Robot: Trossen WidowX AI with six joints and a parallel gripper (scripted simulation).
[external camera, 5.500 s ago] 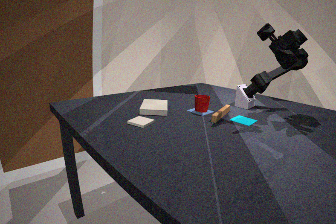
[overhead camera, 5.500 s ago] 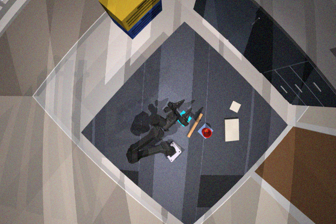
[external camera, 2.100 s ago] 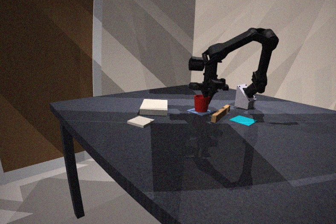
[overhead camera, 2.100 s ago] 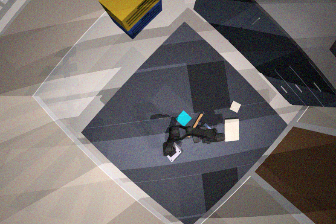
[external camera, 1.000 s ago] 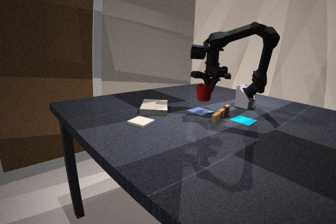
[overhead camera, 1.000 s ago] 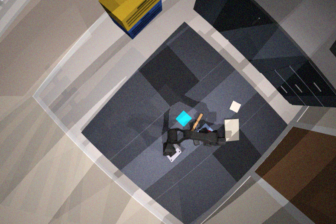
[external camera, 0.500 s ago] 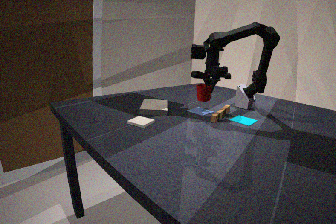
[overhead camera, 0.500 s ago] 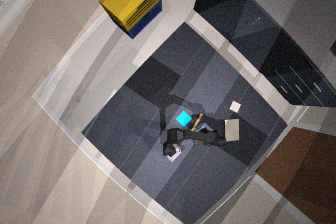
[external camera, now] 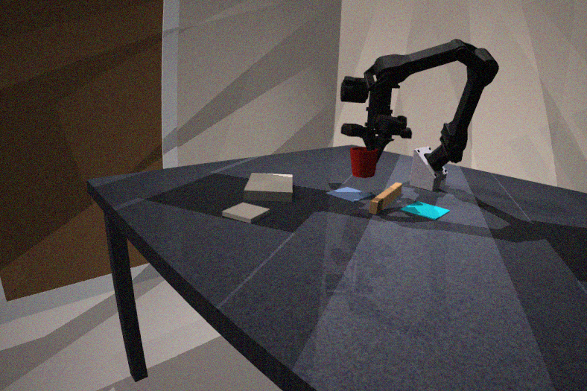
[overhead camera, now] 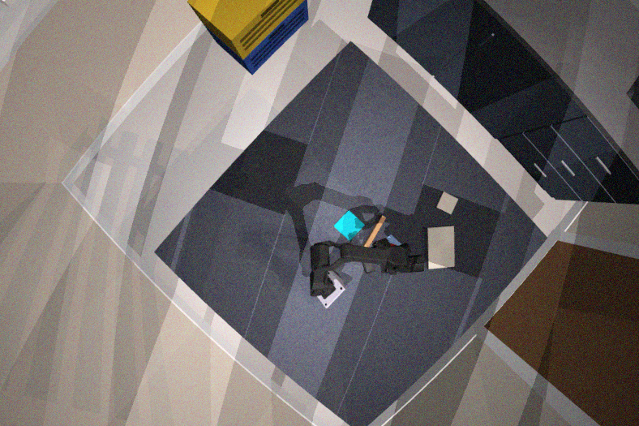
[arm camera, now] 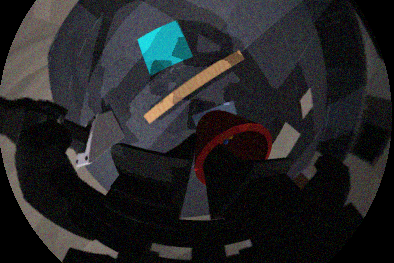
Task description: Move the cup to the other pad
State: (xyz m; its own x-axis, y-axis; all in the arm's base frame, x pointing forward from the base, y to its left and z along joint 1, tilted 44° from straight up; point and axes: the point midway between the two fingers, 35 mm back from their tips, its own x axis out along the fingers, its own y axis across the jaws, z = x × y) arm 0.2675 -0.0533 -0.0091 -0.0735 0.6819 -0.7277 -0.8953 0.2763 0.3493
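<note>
My gripper tip is now 2 cm past the cyan pad, 16 cm to the right of it and 10 cm above it. Round my gripper tip: red cup 3 cm ahead, 2 cm to the right; then pale blue pad 4 cm ahead, 4 cm to the right, 10 cm below; then wooden block 1 cm ahead, 6 cm to the left, 9 cm below.
</note>
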